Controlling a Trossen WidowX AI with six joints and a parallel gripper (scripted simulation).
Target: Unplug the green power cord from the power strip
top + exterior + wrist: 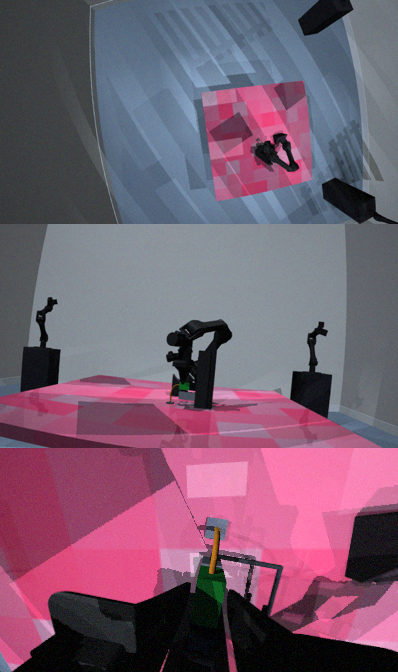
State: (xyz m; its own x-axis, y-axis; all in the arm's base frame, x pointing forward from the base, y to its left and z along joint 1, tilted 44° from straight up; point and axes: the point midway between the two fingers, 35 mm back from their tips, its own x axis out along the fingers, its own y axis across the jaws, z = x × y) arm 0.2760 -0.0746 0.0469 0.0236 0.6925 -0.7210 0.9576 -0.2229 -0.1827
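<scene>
My gripper tip is now 3 cm to the right of the green plug.
</scene>
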